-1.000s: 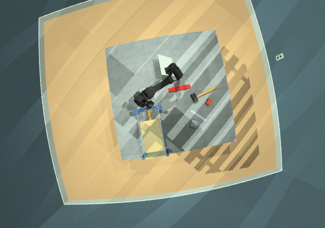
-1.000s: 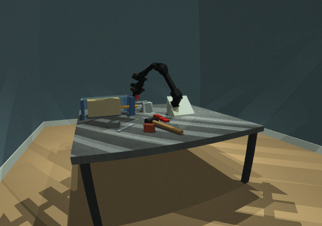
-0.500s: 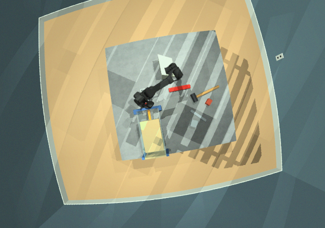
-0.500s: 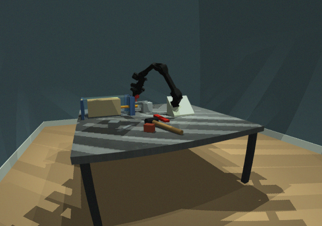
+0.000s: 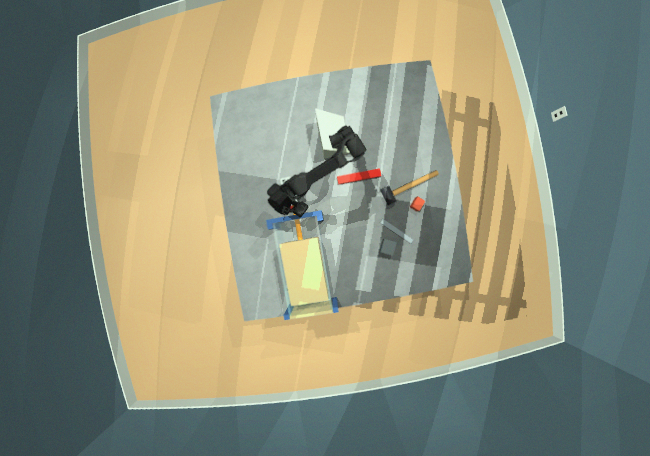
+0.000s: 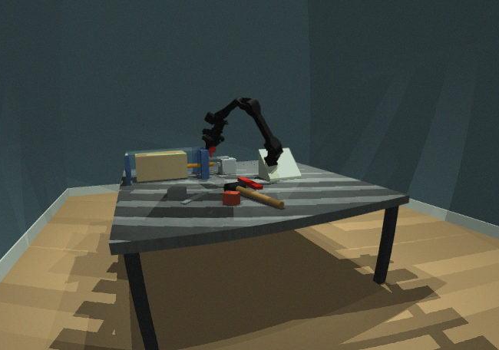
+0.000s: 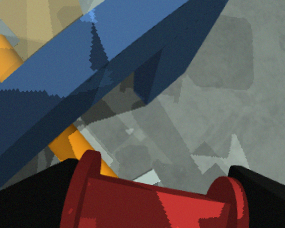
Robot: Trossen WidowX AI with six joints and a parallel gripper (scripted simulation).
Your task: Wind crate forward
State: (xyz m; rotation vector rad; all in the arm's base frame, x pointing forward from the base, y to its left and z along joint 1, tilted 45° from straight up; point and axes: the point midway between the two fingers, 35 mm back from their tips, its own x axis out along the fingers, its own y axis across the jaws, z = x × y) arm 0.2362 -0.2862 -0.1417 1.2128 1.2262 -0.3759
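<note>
The red spool-shaped handle grip lies 1 cm behind my gripper tip, 1 cm to the left of it and 1 cm below it. The rest, counted from my gripper tip: clear-panelled cubby 30 cm ahead, 3 cm below; winch handle 5 cm behind, 3 cm to the left, 4 cm below; grey winch 12 cm behind, 4 cm to the left, 11 cm below.
</note>
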